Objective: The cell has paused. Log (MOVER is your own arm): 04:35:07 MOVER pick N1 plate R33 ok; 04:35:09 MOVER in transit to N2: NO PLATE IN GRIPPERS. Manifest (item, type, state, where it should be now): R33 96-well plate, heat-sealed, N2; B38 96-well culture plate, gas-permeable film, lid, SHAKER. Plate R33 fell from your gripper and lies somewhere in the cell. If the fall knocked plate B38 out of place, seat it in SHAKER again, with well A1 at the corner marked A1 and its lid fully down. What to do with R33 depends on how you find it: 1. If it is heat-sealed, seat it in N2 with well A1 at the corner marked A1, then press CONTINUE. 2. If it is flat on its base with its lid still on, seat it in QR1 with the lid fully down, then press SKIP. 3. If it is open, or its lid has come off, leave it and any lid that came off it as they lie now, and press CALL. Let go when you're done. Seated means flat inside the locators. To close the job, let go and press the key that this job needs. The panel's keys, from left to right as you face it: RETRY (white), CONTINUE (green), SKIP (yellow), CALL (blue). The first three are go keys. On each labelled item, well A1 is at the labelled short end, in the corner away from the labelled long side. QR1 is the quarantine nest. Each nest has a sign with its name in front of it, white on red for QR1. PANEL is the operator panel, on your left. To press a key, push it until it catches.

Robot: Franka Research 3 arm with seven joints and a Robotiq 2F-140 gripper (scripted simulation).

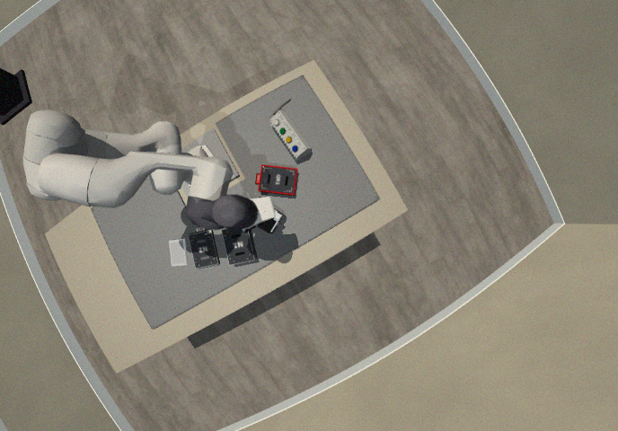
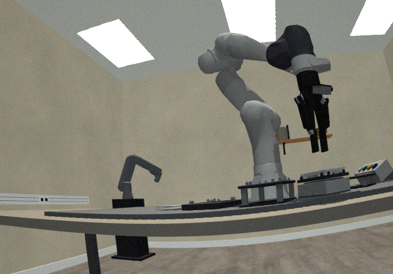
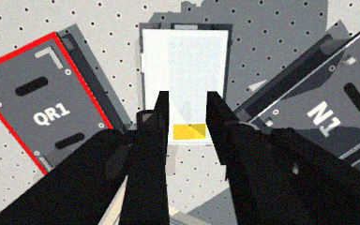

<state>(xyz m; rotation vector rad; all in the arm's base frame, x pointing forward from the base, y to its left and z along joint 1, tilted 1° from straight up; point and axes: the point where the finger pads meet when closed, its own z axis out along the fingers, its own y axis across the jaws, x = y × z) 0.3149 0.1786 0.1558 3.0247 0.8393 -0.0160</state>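
Now: the flat white plate 470 mm to the right of my hand, 150 mm below it and 50 mm behind it. The rest, counted from my hand: QR1 nest 120 mm to the left, 120 mm below, 120 mm behind.
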